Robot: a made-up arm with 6 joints. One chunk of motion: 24 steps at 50 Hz.
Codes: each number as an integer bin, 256 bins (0 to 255) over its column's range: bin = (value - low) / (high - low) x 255, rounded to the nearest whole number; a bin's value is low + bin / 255 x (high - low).
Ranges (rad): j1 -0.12..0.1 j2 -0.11..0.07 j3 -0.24..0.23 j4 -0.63..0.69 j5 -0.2..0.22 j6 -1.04..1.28
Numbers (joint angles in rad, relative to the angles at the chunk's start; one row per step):
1: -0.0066 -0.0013 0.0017 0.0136 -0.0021 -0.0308
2: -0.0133 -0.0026 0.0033 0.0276 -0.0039 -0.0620
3: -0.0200 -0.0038 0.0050 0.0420 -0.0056 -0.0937
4: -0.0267 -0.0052 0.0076 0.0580 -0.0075 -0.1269
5: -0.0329 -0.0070 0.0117 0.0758 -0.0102 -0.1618
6: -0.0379 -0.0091 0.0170 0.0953 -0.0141 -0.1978
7: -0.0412 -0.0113 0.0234 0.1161 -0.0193 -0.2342
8: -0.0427 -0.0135 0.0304 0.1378 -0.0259 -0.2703
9: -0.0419 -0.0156 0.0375 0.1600 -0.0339 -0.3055
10: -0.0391 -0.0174 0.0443 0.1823 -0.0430 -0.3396
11: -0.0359 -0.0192 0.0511 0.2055 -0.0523 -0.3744
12: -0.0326 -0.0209 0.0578 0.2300 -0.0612 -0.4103
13: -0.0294 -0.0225 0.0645 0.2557 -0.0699 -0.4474
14: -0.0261 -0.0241 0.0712 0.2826 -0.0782 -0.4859
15: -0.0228 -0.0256 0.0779 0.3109 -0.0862 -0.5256
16: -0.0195 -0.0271 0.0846 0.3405 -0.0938 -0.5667
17: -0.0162 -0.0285 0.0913 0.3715 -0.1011 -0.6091
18: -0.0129 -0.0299 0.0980 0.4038 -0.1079 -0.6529
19: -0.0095 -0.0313 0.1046 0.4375 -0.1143 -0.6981
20: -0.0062 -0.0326 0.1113 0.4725 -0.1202 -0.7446
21: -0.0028 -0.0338 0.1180 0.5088 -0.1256 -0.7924
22: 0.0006 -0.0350 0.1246 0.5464 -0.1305 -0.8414
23: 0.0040 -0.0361 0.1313 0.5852 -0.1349 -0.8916
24: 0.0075 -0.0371 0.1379 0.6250 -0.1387 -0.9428
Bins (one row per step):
1: 131 154 131 124 120 111
2: 124 152 132 127 119 107
3: 116 150 133 130 118 104
4: 108 148 134 133 117 100
5: 101 146 137 136 115 97
6: 95 143 139 140 113 93
7: 91 140 143 144 110 89
8: 90 137 147 148 106 85
9: 91 134 151 153 101 81
10: 94 131 154 157 95 77
11: 97 129 158 161 90 73
12: 101 126 162 166 84 69
13: 105 124 165 171 79 65
14: 109 122 169 176 74 61
15: 113 120 172 182 69 57
16: 116 117 176 187 64 52
17: 120 115 180 193 60 47
18: 124 113 183 200 56 43
19: 128 111 187 206 52 38
20: 132 110 191 213 48 32
21: 136 108 194 220 45 27
22: 140 106 198 227 42 22
23: 144 105 201 235 40 16
24: 148 103 205 242 37 11

